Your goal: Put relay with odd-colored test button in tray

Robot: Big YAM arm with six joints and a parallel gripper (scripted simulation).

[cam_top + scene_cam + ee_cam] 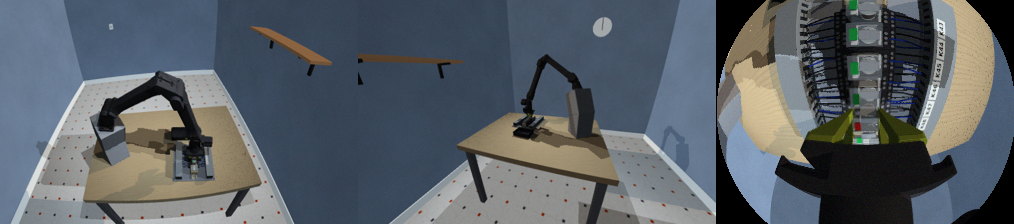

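Right now my hand is 280 mm to the right of the black tray, 40 mm above it and 10 mm past it. Also, from my hand: relay: right at my hand.
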